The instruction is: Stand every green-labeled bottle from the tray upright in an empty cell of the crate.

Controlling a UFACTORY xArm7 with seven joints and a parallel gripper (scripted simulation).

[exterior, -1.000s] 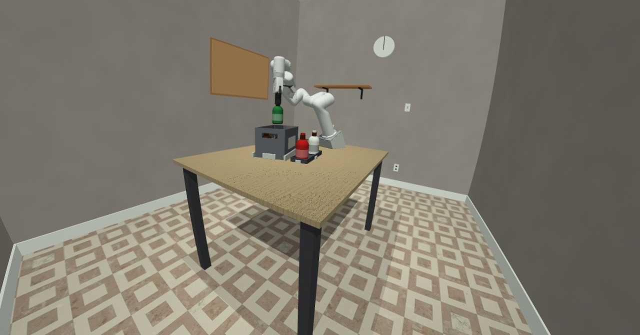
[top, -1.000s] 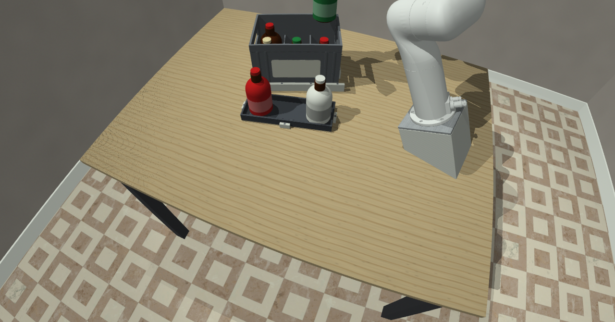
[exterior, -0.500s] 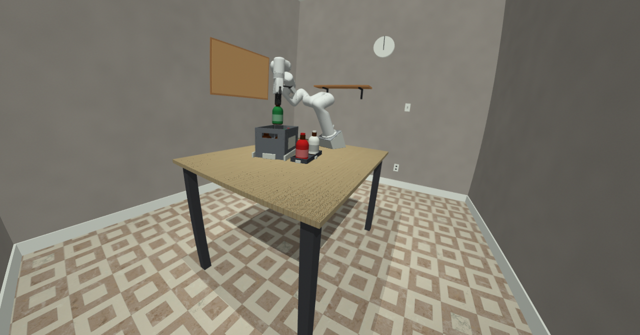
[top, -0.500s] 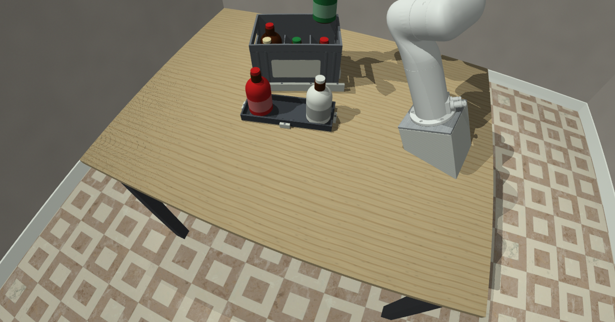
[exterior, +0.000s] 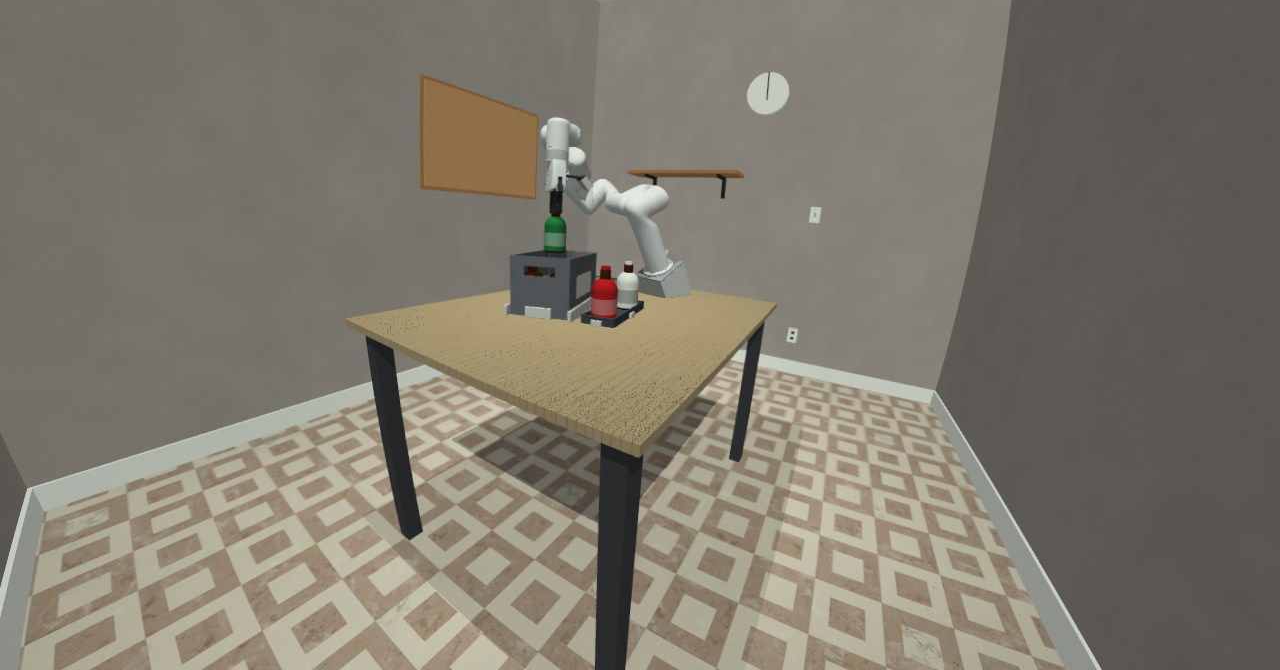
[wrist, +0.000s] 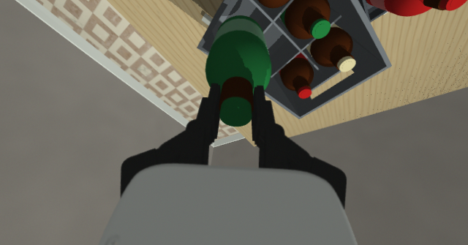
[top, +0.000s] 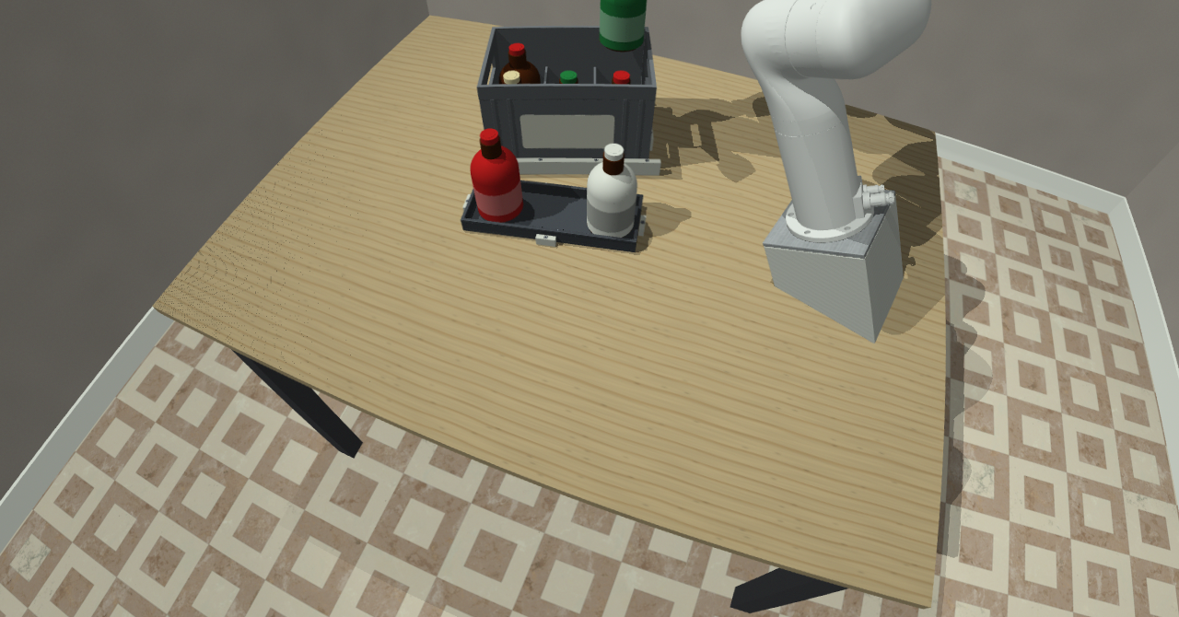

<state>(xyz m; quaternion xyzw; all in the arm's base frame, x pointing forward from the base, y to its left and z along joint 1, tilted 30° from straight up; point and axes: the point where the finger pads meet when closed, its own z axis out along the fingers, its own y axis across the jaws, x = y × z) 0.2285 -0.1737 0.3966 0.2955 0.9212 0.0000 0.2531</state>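
Now: the green-labeled bottle 7 cm below my hand. From my hand the other things lie so: white bottle 6 cm behind, 26 cm to the left, 24 cm below; dark grey crate 7 cm ahead, 7 cm to the left, 24 cm below; red bottle 12 cm ahead, 28 cm to the left, 24 cm below.
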